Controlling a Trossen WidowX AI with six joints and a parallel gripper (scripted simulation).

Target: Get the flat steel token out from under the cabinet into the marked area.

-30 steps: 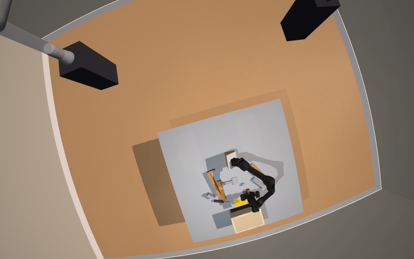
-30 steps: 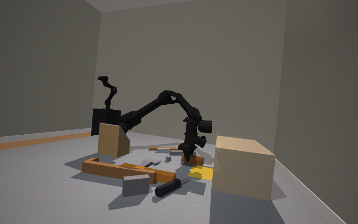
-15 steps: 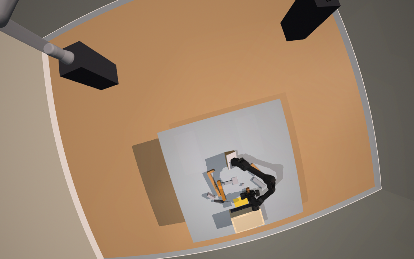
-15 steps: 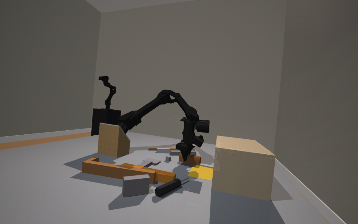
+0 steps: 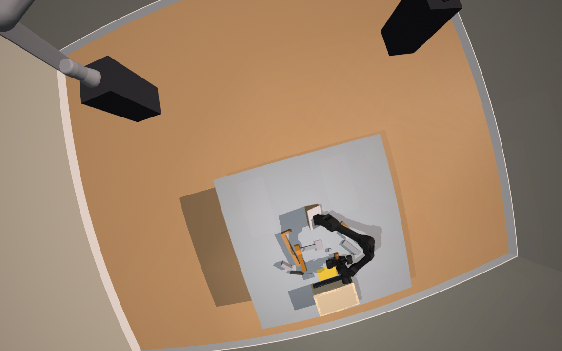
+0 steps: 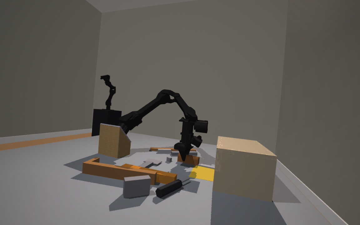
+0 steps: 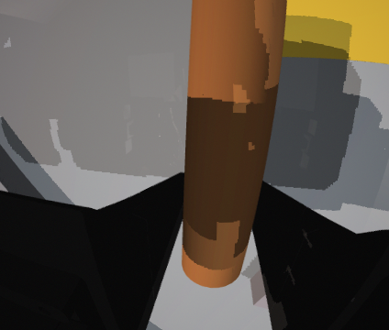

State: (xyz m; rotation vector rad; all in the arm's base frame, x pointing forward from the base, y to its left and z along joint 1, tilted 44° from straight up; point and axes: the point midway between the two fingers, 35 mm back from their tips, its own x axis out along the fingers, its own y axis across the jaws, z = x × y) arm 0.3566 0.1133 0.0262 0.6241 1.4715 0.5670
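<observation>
Right now the grey cube is 70 mm behind my gripper tip and 40 mm to the right of it. Also, from my gripper tip: grey bar (130 mm to the left, 50 mm behind); then orange stick (170 mm to the left, 130 mm behind); then grey t-shaped piece (150 mm to the right, 130 mm behind).
</observation>
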